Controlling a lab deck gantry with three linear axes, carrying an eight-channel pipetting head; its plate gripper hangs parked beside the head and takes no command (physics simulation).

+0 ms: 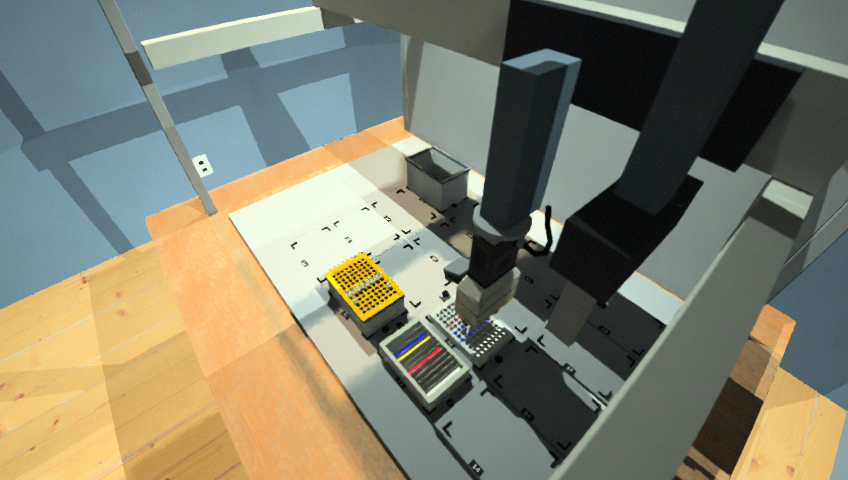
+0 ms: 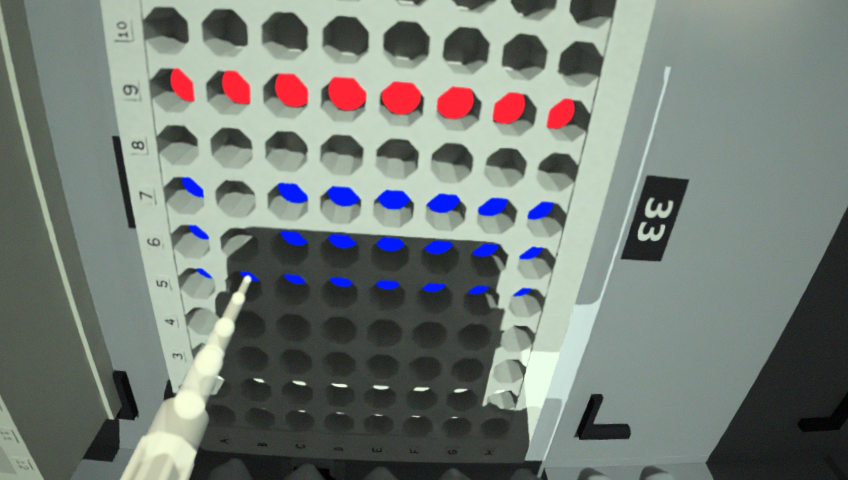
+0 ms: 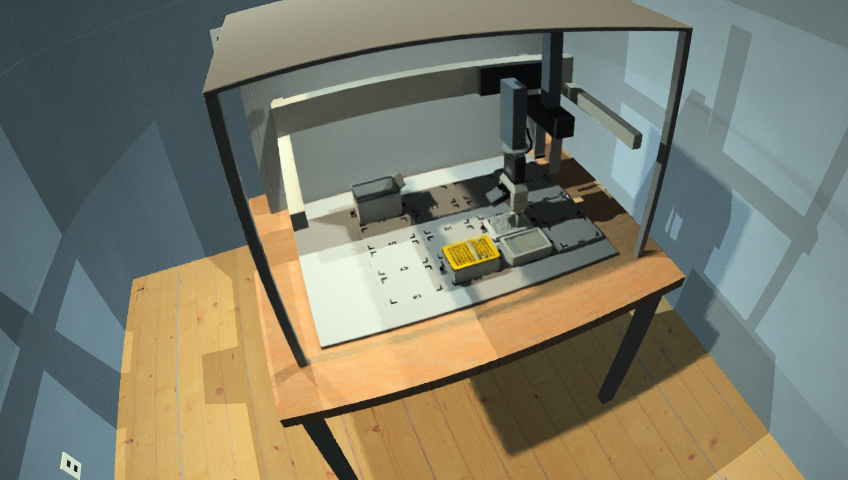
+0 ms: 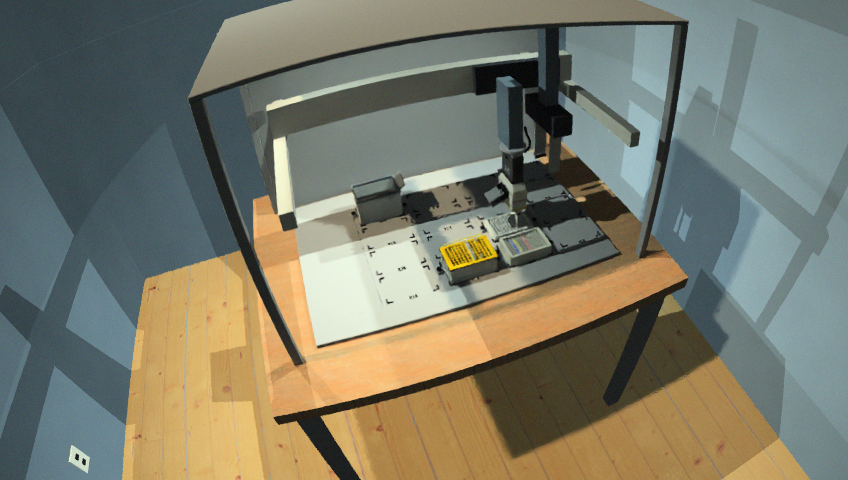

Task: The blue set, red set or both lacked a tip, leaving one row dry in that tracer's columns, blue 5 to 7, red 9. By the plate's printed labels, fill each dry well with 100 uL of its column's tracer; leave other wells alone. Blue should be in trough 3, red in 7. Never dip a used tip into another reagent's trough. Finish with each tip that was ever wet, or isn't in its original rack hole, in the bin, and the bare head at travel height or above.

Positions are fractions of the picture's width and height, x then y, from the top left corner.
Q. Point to a back wall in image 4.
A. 0.38, 0.34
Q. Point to a back wall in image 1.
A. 0.53, 0.20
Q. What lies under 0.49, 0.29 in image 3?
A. A back wall.
